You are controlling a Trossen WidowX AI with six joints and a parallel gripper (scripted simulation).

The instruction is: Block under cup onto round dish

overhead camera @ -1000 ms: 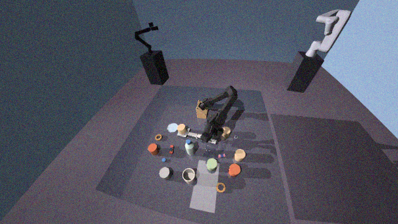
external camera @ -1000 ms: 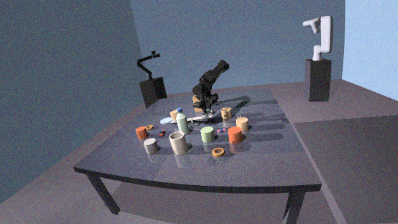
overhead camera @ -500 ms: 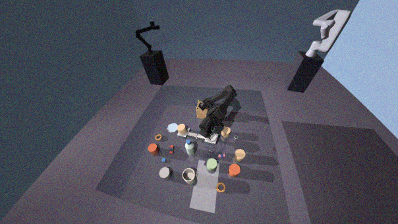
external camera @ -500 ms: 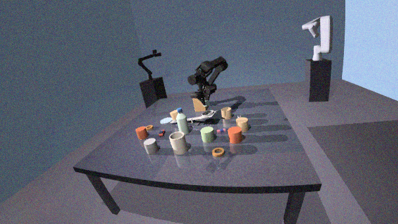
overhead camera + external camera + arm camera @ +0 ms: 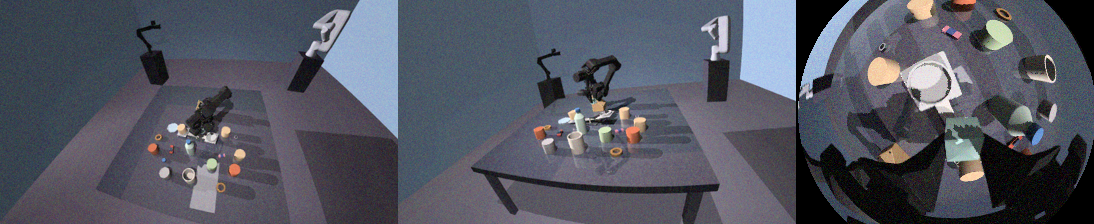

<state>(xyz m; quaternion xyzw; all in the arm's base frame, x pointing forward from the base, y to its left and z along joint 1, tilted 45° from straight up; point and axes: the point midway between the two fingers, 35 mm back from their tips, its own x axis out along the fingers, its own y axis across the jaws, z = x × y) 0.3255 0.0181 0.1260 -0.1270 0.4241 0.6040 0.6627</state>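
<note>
Right now the light blue round dish is 70 mm behind my gripper tip, 320 mm to the right of it and 170 mm below it. Round my gripper tip: tan cup: 120 mm behind, 180 mm to the left, 130 mm below; then small balance: 30 mm behind, 60 mm to the right, 130 mm below; then pale green block: 10 mm above.
</note>
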